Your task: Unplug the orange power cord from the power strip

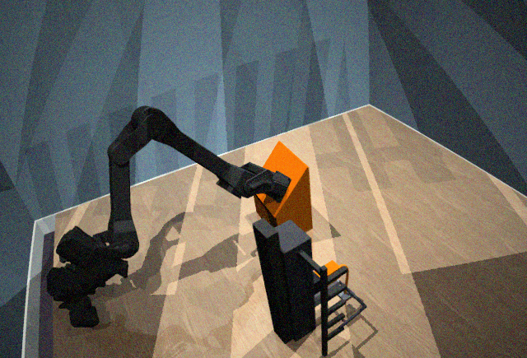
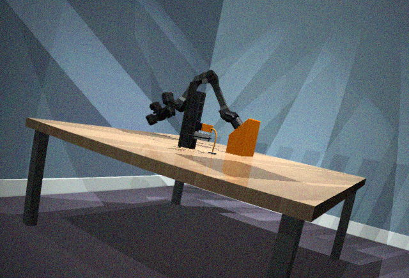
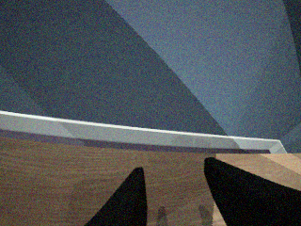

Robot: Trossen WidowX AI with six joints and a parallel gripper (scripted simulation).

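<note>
The orange plug is 51 cm to the left of my gripper tip, 32 cm ahead of it and 5 cm above it.
</note>
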